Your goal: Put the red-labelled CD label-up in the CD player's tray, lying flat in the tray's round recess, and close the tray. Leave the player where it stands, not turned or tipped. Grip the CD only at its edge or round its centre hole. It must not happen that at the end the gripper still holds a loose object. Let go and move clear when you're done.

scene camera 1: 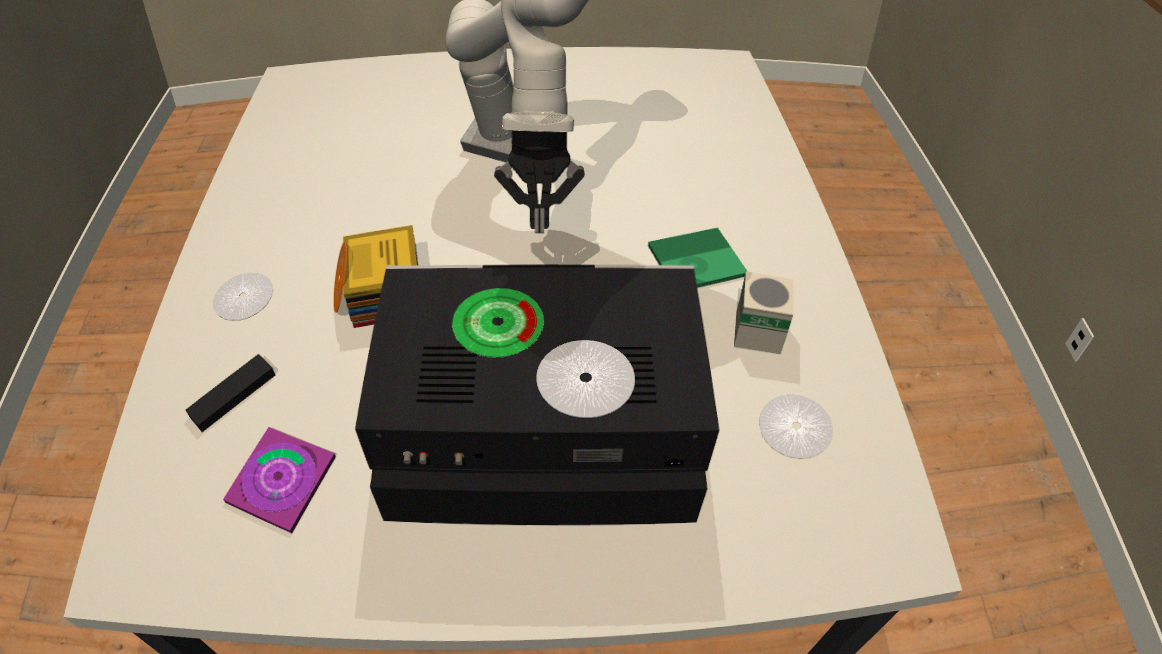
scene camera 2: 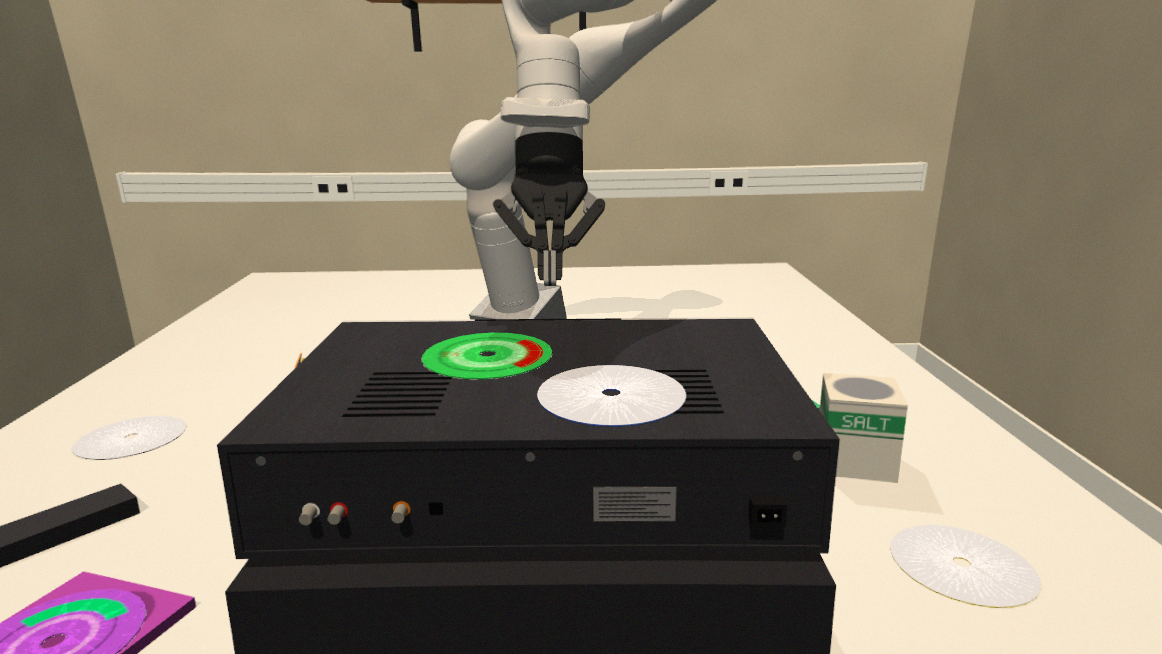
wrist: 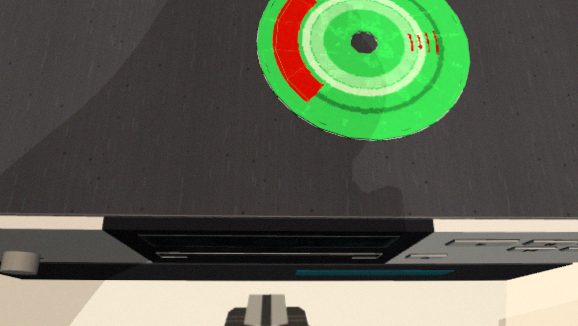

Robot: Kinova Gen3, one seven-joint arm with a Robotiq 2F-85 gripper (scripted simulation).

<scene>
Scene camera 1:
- gripper: 539,231
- black bar: 225,396
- salt box: 762,325
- black CD player: 426,400
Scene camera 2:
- gripper: 550,285
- salt box: 868,413
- black CD player: 414,463
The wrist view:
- black CD player: 135,135
</scene>
